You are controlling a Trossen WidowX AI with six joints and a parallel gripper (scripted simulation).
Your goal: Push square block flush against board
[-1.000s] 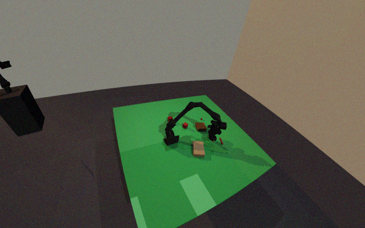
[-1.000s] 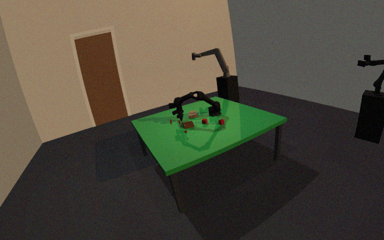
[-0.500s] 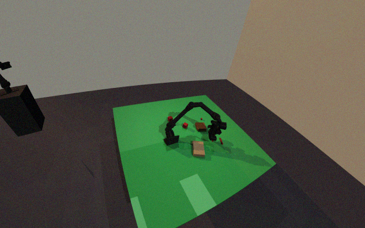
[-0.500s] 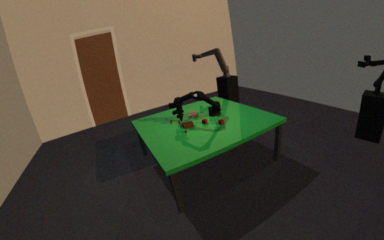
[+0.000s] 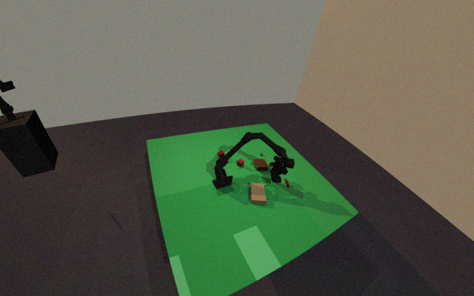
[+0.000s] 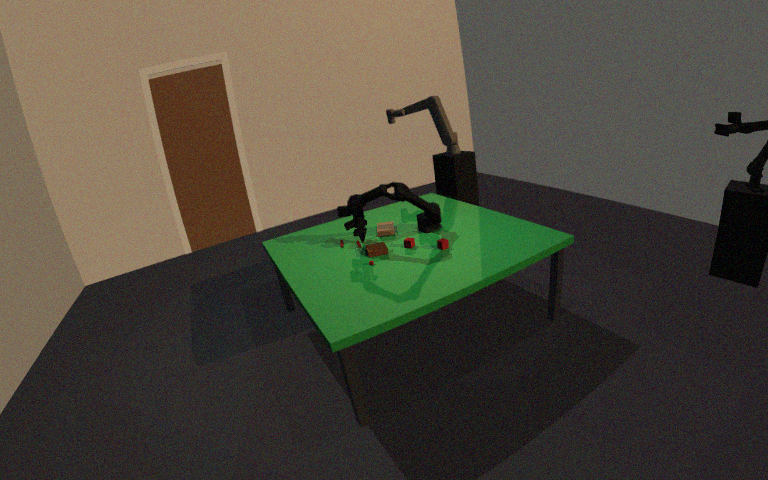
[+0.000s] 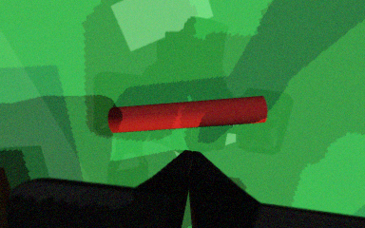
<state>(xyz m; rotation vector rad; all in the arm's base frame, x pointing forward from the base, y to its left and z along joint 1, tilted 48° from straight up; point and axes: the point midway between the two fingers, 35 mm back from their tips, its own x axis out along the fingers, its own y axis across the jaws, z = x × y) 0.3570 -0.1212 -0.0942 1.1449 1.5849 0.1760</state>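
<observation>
Right now the tiny red piece is 12 cm ahead of my gripper tip and 27 cm to the left of it. From my gripper tip the other things lie so: board 19 cm behind, 5 cm to the right, 1 cm above; square block 2 cm ahead, 17 cm to the left, 1 cm above.
</observation>
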